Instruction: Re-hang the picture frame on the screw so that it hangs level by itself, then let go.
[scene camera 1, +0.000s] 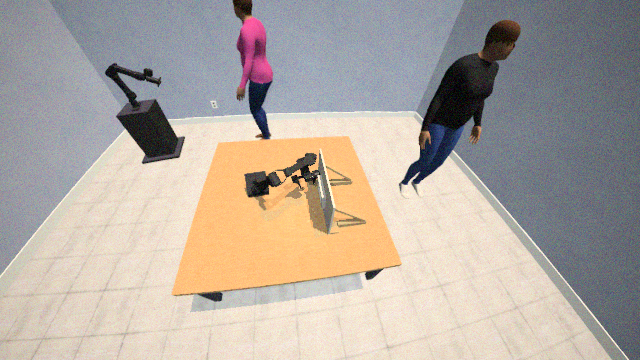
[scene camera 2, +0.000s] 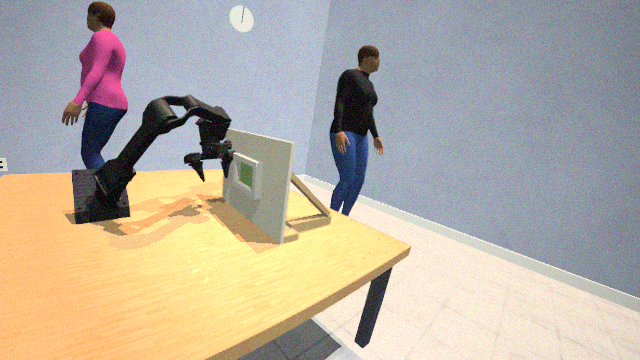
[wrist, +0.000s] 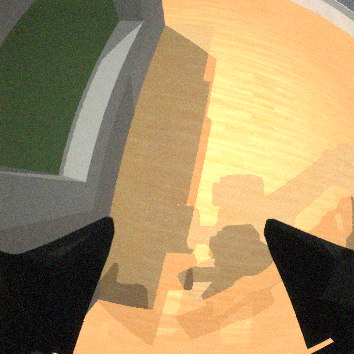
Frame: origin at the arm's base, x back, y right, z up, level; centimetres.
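Seen in the pictures: gripper, fingertip midpoint: (scene camera 1: 307, 187) (scene camera 2: 215, 179) (wrist: 191, 227); arm's base, link origin: (scene camera 1: 259, 185) (scene camera 2: 107, 193).
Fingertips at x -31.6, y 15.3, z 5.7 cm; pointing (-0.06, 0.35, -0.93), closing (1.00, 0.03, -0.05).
Observation:
Offsets run from my fingertips to a thing's top centre. "spot": to the spot under its first point. Level surfaces: height alone.
The picture frame, a light grey frame @[dy +9.3, dx -6.9, dz +10.2 cm] (scene camera 2: 256, 182) (wrist: 95, 120) around a green picture, is upright against the front of the grey board @[spot: dy +19.8, dx -6.9, dz +6.4 cm] (scene camera 1: 327, 202) (scene camera 2: 272, 200). It looks roughly level, though a small tilt is hard to tell. The screw does not show. My gripper (scene camera 1: 308, 183) (scene camera 2: 214, 178) (wrist: 191, 227) is open and empty, pointing down above the table. In the scene camera 2 view, one finger is close to the board beside the frame's far upper corner and the other is on the arm's side. Whether that finger touches anything is unclear.
The board stands on the wooden table @[dz -13.5 cm] (scene camera 1: 250, 250) (scene camera 2: 175, 290), with slanted braces (scene camera 1: 352, 218) (scene camera 2: 311, 195) behind it. The arm's dark base (scene camera 1: 256, 184) (scene camera 2: 85, 200) is on the other side. Two people (scene camera 1: 255, 55) (scene camera 1: 462, 95) stand beyond the table. Another arm on a pedestal (scene camera 1: 150, 130) stands behind left.

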